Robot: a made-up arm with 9 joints. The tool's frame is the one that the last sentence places.
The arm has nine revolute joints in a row. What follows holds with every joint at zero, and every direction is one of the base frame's. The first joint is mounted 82 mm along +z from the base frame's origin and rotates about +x. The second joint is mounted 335 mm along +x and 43 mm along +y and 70 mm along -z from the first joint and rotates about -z. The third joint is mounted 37 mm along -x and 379 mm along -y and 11 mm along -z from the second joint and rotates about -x. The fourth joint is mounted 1 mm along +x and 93 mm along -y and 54 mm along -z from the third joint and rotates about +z. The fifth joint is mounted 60 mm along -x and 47 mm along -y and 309 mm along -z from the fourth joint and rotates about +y. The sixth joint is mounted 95 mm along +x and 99 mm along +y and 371 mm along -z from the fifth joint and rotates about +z. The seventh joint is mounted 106 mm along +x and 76 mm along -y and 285 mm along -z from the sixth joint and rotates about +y. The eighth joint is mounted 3 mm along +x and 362 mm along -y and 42 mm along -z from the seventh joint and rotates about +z. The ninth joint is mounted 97 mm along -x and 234 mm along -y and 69 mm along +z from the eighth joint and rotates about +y. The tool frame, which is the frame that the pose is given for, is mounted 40 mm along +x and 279 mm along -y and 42 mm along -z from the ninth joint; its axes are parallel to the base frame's.
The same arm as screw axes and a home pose.
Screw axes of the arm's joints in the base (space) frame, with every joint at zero. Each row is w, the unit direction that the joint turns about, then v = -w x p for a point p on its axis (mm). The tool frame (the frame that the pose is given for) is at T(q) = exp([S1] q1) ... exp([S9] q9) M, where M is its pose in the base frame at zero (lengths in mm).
S1: w 1 0 0 v 0.0 82.0 0.0
S2: w 0 0 -1 v -43.0 335.0 0.0
S3: w -1 0 0 v 0.0 -1.0 -336.0
S4: w 0 0 1 v -429.0 -299.0 0.0
S5: w 0 1 0 v 362.0 0.0 239.0
S6: w 0 0 1 v -377.0 -334.0 0.0
S7: w 0 1 0 v 1018.0 0.0 440.0
S8: w 0 0 1 v -815.0 -443.0 0.0
S9: w 0 1 0 v 991.0 0.0 346.0
M =
1 0 0 386.0
0 1 0 -1328.0
0 0 1 -1033.0
0 0 0 1

